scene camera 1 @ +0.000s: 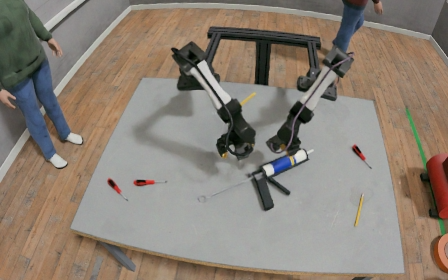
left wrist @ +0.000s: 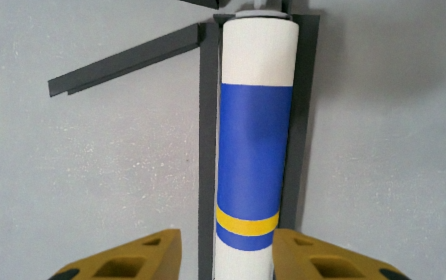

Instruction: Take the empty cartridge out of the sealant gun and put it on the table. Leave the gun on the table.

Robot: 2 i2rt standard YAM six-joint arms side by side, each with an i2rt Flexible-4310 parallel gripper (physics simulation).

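Places are measured from the left arm's base along level axes (x ahead, y left, z up), in centimetres.
Pixels of known places: left gripper, fingertip midpoint: (scene camera 1: 285, 153) (left wrist: 227, 239); right arm's base at its link origin: (scene camera 1: 197, 80).
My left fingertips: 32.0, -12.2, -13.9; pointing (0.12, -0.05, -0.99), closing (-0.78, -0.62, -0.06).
Observation:
Behind a point stands the place of what it marks, as x, y, z.
The sealant gun (scene camera 1: 264, 192) @(47.4, -18.6, -22.9) (left wrist: 207, 125) @(34.9, -12.6, -23.5) lies on the table, its handle towards the front and its pull rod reaching left. The white and blue cartridge (scene camera 1: 280, 165) @(33.0, -13.5, -21.3) (left wrist: 255, 145) @(31.8, -14.3, -20.9), with a yellow band, lies in the gun's cradle, its white nozzle pointing right. A grey disc (left wrist: 262, 14) @(36.5, -20.5, -21.8) is at the cartridge's rear end in the left wrist view. My left gripper (scene camera 1: 286, 149) @(32.0, -12.2, -13.9) (left wrist: 227, 239) @(32.0, -12.2, -13.9) is open above the cartridge's front part, its fingertips either side of it in the wrist view. My right gripper (scene camera 1: 236, 153) @(36.7, -33.0, -13.0) is open, left of the gun and above the table; its fingertips are partly hidden.
Two red screwdrivers (scene camera 1: 114, 186) @(58.9, -85.6, -24.0) (scene camera 1: 145, 182) @(52.8, -71.4, -24.1) lie at the left of the table (scene camera 1: 175, 230) @(71.5, -51.4, -26.1) and another red screwdriver (scene camera 1: 357, 150) @(14.7, 26.4, -23.8) at the right. A yellow pencil (scene camera 1: 359, 210) @(48.9, 26.4, -25.4) lies at the front right. A yellow item (scene camera 1: 248, 98) @(-13.4, -35.6, -25.5) lies behind the right arm.

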